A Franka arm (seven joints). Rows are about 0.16 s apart.
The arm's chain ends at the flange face. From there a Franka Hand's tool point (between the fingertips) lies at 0.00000 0.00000 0.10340 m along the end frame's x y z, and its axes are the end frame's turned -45 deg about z.
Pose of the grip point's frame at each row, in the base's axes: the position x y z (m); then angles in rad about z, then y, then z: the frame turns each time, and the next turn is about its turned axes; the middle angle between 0 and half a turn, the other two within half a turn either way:
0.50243 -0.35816 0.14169 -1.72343 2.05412 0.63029
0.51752 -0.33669 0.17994 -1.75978 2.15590 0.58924
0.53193 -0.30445 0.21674 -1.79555 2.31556 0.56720
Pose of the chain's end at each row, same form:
0.51635 -0.26767 0.18974 -1.72343 2.05412 1.41569
0.53371 -0.25202 0.23705 -1.75978 2.15590 1.37464
0.54887 -0.23034 0.28682 -1.79555 2.31556 1.35260

